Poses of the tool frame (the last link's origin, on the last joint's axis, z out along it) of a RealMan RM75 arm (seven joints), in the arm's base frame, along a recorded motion.
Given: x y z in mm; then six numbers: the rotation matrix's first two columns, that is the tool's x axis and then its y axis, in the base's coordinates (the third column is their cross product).
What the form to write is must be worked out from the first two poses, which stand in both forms.
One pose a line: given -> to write
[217.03 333.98 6.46 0.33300 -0.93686 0.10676 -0.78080 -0.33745 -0.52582] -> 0.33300 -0.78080 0.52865 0.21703; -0.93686 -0.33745 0.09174 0.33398; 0.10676 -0.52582 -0.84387 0.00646; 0 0 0 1
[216.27 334.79 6.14 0.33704 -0.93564 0.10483 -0.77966 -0.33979 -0.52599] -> 0.33704 -0.77966 0.52776 0.21627; -0.93564 -0.33979 0.09555 0.33479; 0.10483 -0.52599 -0.84400 0.00614; 0 0 0 1
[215.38 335.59 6.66 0.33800 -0.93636 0.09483 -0.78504 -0.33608 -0.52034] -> 0.33800 -0.78504 0.51910 0.21538; -0.93636 -0.33608 0.10143 0.33559; 0.09483 -0.52034 -0.84868 0.00666; 0 0 0 1
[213.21 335.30 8.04 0.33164 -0.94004 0.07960 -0.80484 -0.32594 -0.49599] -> 0.33164 -0.80484 0.49220 0.21321; -0.94004 -0.32594 0.10042 0.33530; 0.07960 -0.49599 -0.86468 0.00804; 0 0 0 1
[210.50 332.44 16.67 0.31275 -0.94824 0.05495 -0.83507 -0.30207 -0.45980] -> 0.31275 -0.83507 0.45260 0.21050; -0.94824 -0.30207 0.09792 0.33244; 0.05495 -0.45980 -0.88632 0.01667; 0 0 0 1
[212.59 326.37 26.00 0.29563 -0.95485 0.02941 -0.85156 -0.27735 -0.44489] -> 0.29563 -0.85156 0.43296 0.21259; -0.95485 -0.27735 0.10648 0.32637; 0.02941 -0.44489 -0.89511 0.02600; 0 0 0 1
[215.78 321.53 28.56 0.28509 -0.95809 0.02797 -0.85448 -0.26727 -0.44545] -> 0.28509 -0.85448 0.43426 0.21578; -0.95809 -0.26727 0.10309 0.32153; 0.02797 -0.44545 -0.89486 0.02856; 0 0 0 1
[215.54 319.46 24.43 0.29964 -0.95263 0.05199 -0.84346 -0.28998 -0.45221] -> 0.29964 -0.84346 0.44586 0.21554; -0.95263 -0.28998 0.09165 0.31946; 0.05199 -0.45221 -0.89039 0.02443; 0 0 0 1
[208.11 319.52 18.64 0.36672 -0.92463 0.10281 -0.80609 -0.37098 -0.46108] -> 0.36672 -0.80609 0.46447 0.20811; -0.92463 -0.37098 0.08621 0.31952; 0.10281 -0.46108 -0.88138 0.01864; 0 0 0 1
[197.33 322.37 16.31 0.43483 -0.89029 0.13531 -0.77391 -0.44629 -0.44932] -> 0.43483 -0.77391 0.46041 0.19733; -0.89029 -0.44629 0.09066 0.32237; 0.13531 -0.44932 -0.88306 0.01631; 0 0 0 1
